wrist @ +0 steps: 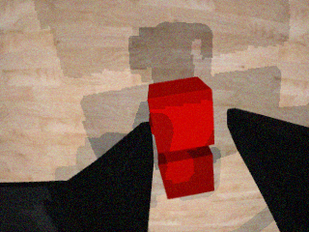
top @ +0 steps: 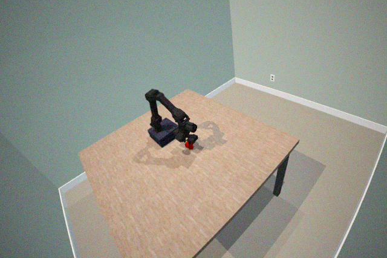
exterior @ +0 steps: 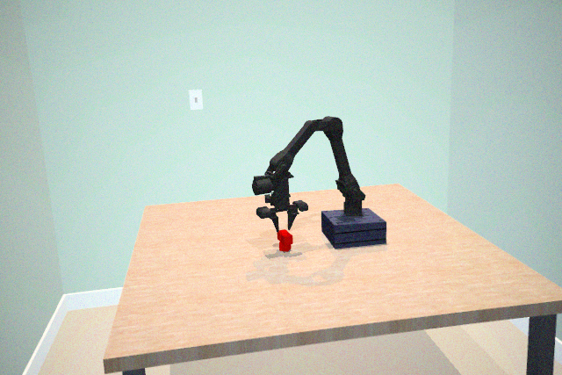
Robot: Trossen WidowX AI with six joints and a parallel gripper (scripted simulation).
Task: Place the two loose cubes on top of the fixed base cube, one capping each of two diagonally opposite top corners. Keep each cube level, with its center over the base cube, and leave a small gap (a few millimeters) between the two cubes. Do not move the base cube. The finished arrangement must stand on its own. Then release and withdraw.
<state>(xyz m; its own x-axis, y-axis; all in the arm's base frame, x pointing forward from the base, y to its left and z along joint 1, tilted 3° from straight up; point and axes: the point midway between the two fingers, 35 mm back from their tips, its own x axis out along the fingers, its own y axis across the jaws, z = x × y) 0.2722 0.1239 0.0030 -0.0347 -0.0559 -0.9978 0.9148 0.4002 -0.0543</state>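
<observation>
Right now the red cube is 20 mm below my gripper tip.
</observation>
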